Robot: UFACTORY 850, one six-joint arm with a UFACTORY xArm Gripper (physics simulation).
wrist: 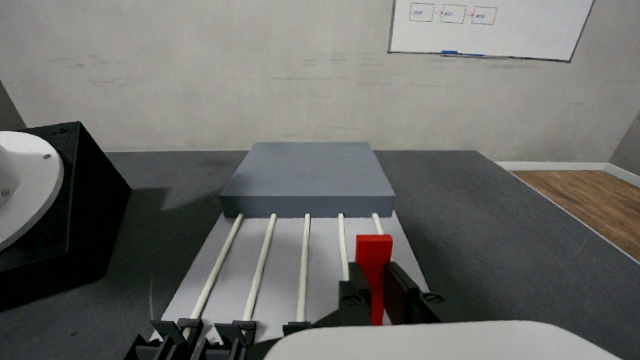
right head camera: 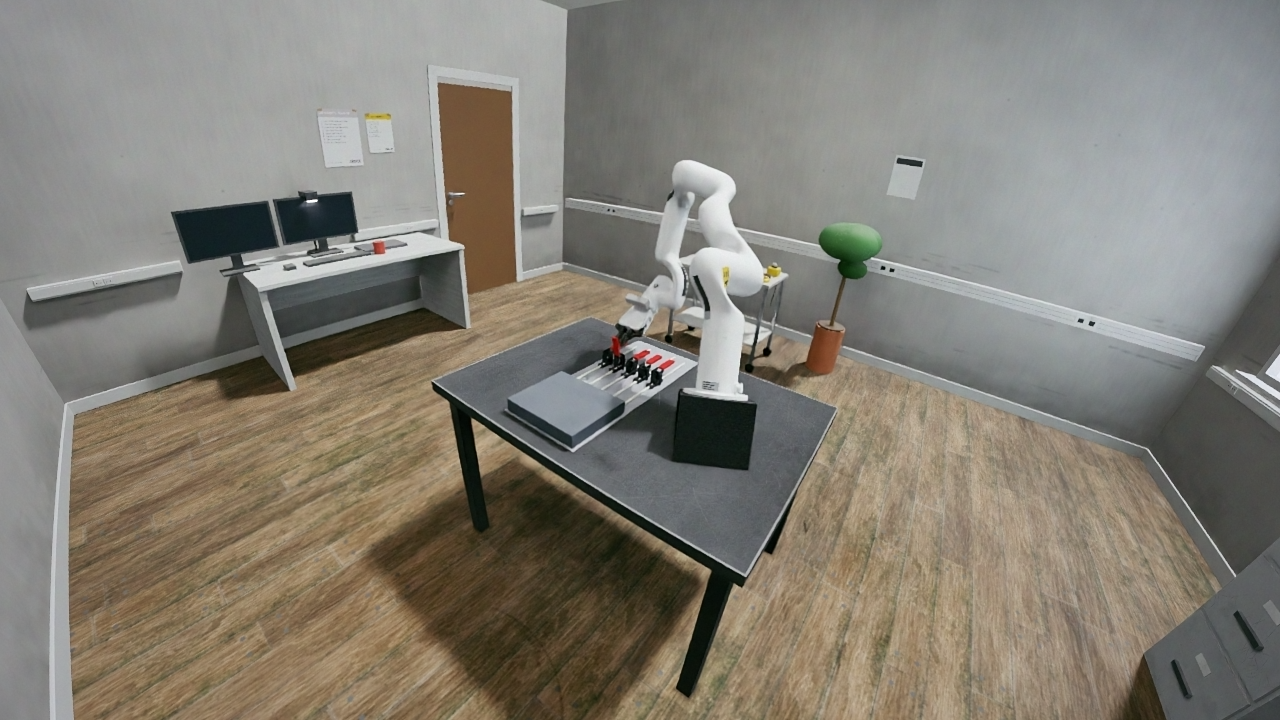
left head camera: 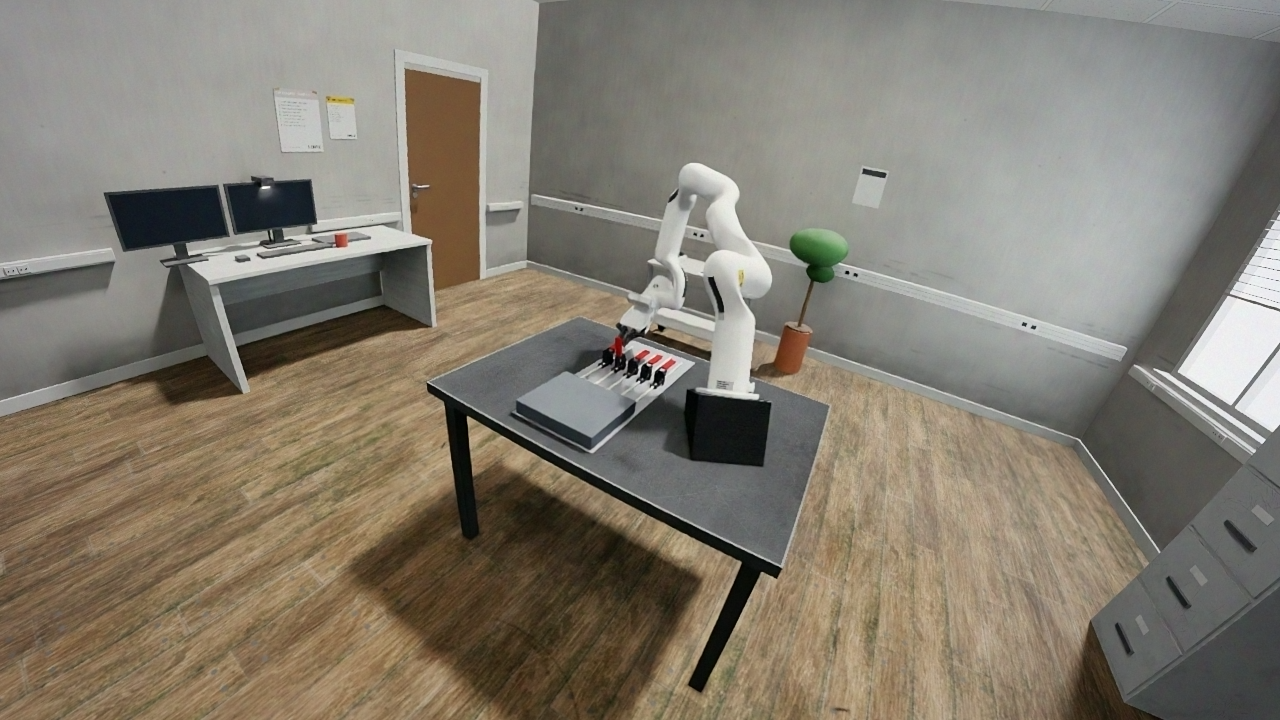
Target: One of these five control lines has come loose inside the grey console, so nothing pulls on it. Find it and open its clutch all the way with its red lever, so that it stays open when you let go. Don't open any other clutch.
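The grey console [left head camera: 575, 404] [right head camera: 565, 404] [wrist: 307, 170] lies on the table. Five pale control lines run from it to black clutches; in the wrist view the fourth line from the left [wrist: 343, 245] looks slightly bent. Its red lever [left head camera: 618, 345] [right head camera: 615, 345] [wrist: 374, 250] stands steeply up, second from the left in the head views. My gripper [left head camera: 624, 335] [right head camera: 622, 334] [wrist: 370, 283] is shut on this lever, with a dark finger at each side. Three other red levers lie low to the right in the head views. The leftmost lever there is mostly hidden, and the white gripper body hides the lower wrist view.
The black robot base [left head camera: 729, 428] [right head camera: 714, 429] [wrist: 95, 210] stands on the dark table [left head camera: 698, 501] [right head camera: 689, 501] [wrist: 480, 240] beside the console. Neighbouring black clutches stand close beside the gripper. A white desk, a trolley and a potted plant stand away from the table.
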